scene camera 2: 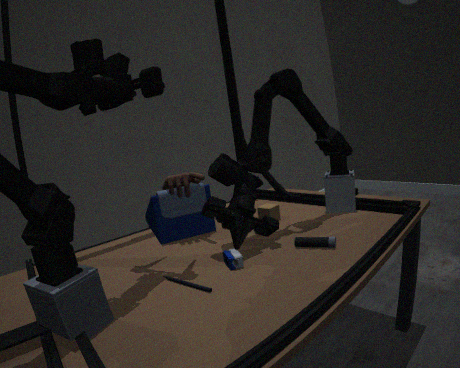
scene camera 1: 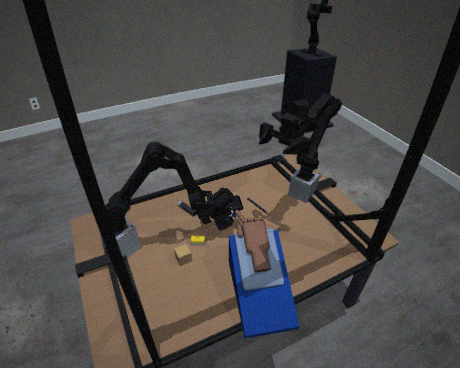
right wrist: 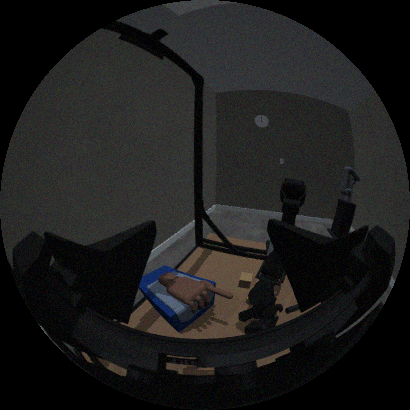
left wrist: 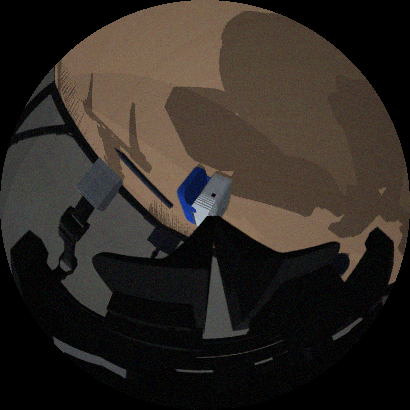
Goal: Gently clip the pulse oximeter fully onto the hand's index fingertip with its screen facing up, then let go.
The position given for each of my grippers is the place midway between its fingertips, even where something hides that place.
Note:
My right gripper [scene camera 2: 149, 89] is open, holding nothing. Also in view: my left gripper [scene camera 2: 236, 248] and a pulse oximeter [left wrist: 199, 195].
My left gripper shows as well in the right wrist view [right wrist: 267, 337] and in the left wrist view [left wrist: 211, 221]. My right gripper shows as well in scene camera 1 [scene camera 1: 270, 147] and in the right wrist view [right wrist: 213, 226]. The right wrist view does not show the pulse oximeter, which is hidden by my right gripper.

